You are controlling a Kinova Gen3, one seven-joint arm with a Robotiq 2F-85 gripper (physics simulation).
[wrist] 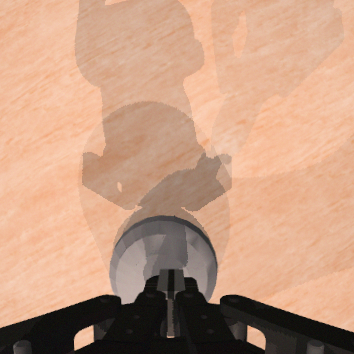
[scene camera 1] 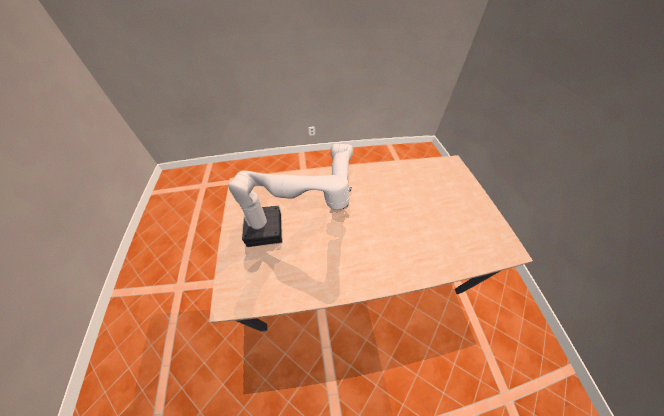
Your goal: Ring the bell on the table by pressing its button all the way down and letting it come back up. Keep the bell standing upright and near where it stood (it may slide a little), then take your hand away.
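Pixels of known places: gripper, between the fingertips: [wrist: 171,284]; arm's base, origin of its link: [scene camera 1: 258,221].
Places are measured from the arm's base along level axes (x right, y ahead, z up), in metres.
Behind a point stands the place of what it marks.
The bell [wrist: 131,260] @(x -0.178, y 0.465, z -0.047 m) is a grey, shiny dome on the table [wrist: 40,250] @(x -0.155, y 0.548, z -0.086 m) [scene camera 1: 425,225] @(x -0.042, y 0.939, z -0.086 m), at the lower middle of the wrist view. It looks upright. My gripper [wrist: 171,284] @(x -0.195, y 0.442, z -0.025 m) is shut and empty, with its fingertips over the middle of the dome. The fingers hide the bell's button, so I cannot tell whether they touch it or how far down it is. In the scene view the arm's wrist hides the fingers, and the bell cannot be made out there.
The arm's black base [scene camera 1: 270,225] @(x 0.021, y 0.070, z -0.001 m) stands at the left part of the table. The arm's shadows fall across the table top in both views. A grey wall [scene camera 1: 300,75] rises behind the table's far edge.
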